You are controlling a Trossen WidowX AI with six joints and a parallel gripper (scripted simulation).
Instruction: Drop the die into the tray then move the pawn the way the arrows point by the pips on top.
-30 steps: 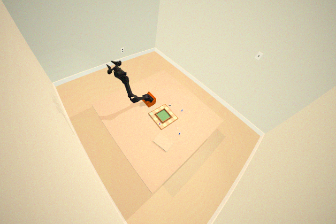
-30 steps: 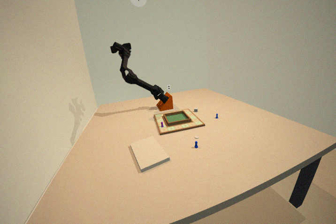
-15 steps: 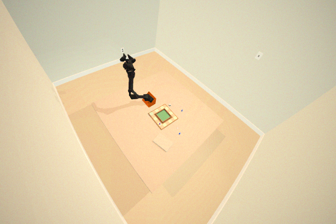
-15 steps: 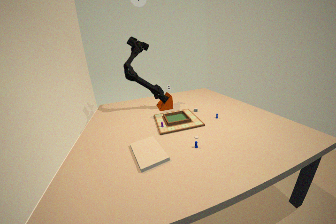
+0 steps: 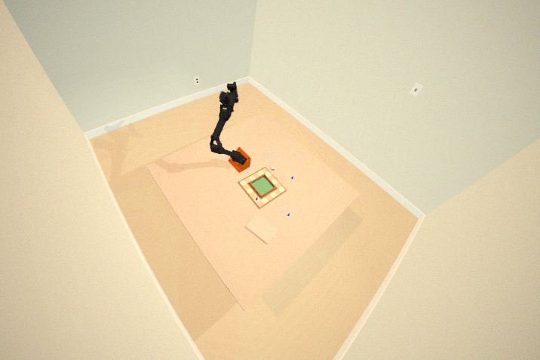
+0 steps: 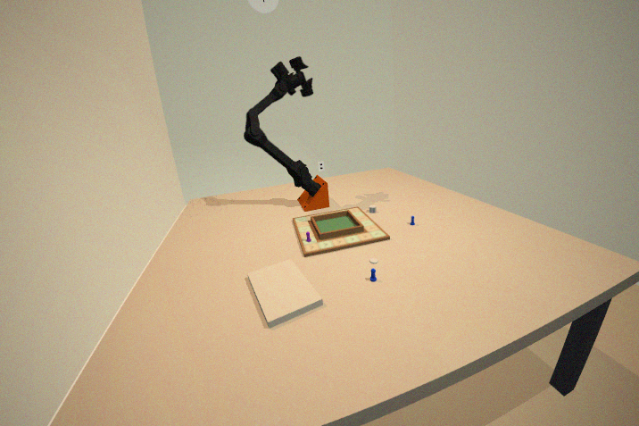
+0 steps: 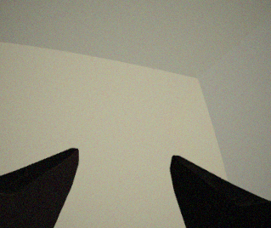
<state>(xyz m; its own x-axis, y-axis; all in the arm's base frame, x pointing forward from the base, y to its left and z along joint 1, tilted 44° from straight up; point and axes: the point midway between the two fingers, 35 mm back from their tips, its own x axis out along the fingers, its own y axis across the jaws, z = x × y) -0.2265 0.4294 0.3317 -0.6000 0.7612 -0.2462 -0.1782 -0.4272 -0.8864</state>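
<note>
My gripper tip is now 460 mm short of the white die, 80 mm to the right of it and 600 mm above it. From my gripper tip the other things lie so: green dice tray (530 mm ahead, 110 mm to the right, 610 mm below); then white disc (770 mm ahead, 90 mm to the right, 620 mm below); then purple pawn (590 mm ahead, 230 mm to the right, 590 mm below).
</note>
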